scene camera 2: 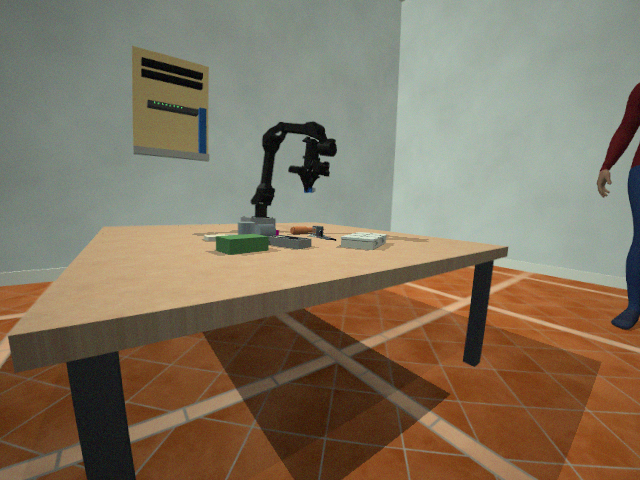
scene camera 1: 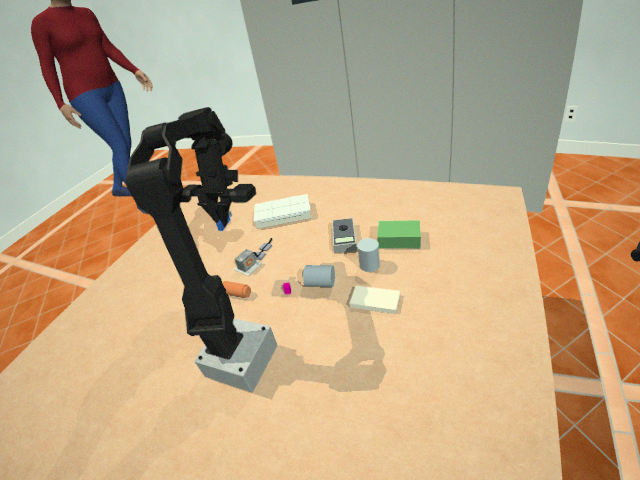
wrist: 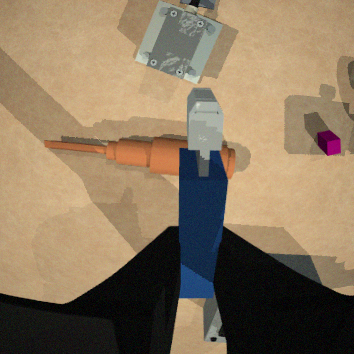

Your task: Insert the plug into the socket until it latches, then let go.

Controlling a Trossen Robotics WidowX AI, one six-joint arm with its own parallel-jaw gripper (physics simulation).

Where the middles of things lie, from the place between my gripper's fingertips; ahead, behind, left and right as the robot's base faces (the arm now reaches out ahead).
The orange screwdriver [wrist: 161, 155] is 17 cm below my hand, 5 cm to the left of it and 5 cm behind it. Also, from my hand: blue plug [wrist: 202, 188] 2 cm ahead, 1 cm above; then socket [wrist: 179, 45] 17 cm below, 6 cm ahead, 2 cm to the left; then grey device [scene camera 1: 344, 240] 23 cm ahead, 22 cm to the right, 17 cm below.
